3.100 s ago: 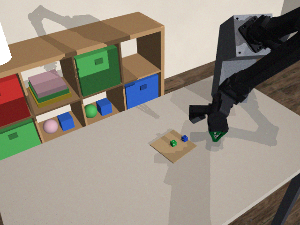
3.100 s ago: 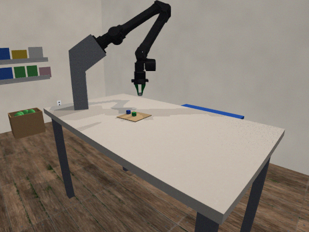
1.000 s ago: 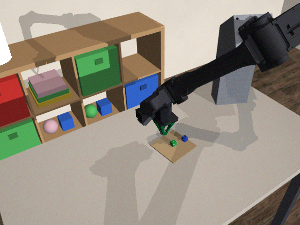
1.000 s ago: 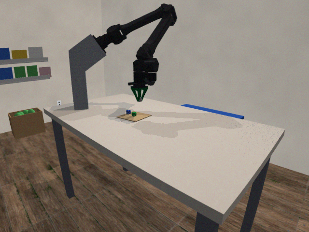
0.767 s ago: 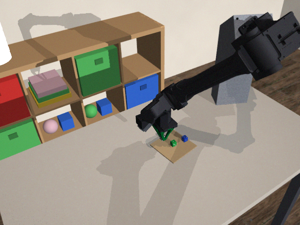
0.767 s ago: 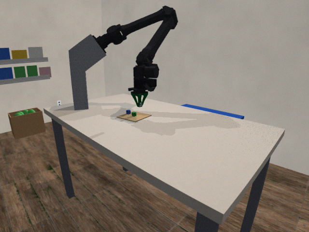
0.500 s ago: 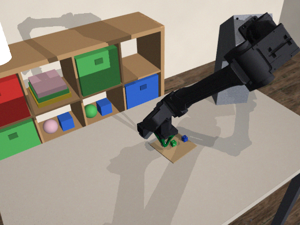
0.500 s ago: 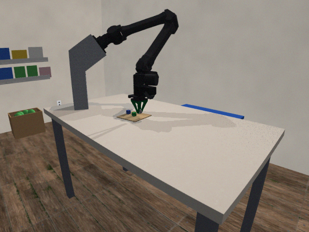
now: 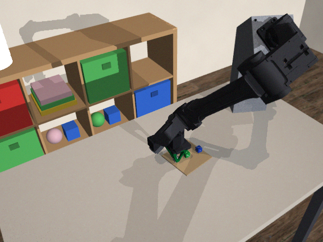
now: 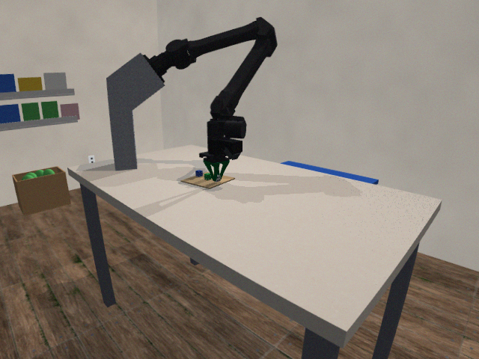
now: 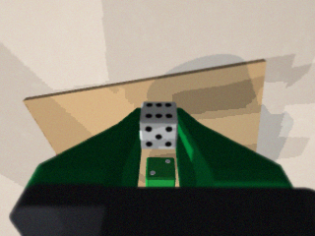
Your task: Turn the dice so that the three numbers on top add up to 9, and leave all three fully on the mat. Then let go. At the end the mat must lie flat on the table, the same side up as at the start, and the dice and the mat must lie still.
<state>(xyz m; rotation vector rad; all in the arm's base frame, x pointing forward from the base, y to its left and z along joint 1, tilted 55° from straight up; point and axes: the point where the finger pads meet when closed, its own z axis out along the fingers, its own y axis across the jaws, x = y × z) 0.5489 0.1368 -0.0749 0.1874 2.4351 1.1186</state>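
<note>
My gripper is now right at the white die. The rest, counted from my hand: tan mat 50 mm behind, 20 mm below; then green die 50 mm behind; then blue die 110 mm behind, 10 mm to the right.
</note>
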